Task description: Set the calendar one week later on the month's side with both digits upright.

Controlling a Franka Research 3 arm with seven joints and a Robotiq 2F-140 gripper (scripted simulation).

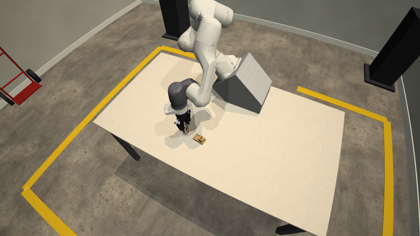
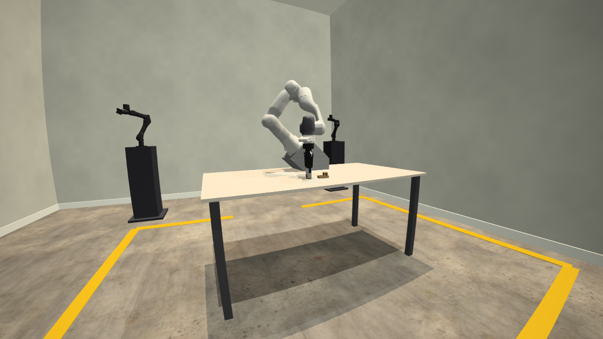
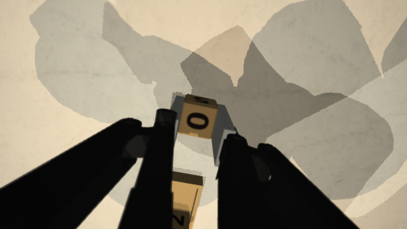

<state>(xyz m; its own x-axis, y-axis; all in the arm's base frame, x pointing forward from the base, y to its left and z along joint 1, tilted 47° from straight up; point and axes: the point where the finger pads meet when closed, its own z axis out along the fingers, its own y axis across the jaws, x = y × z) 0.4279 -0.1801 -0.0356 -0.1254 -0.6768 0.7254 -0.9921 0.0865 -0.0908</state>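
Now: hand 3 cm above the wooden digit cube. The rest, counted from my hand: wooden tray (1 cm ahead, 11 cm to the left, 3 cm below).
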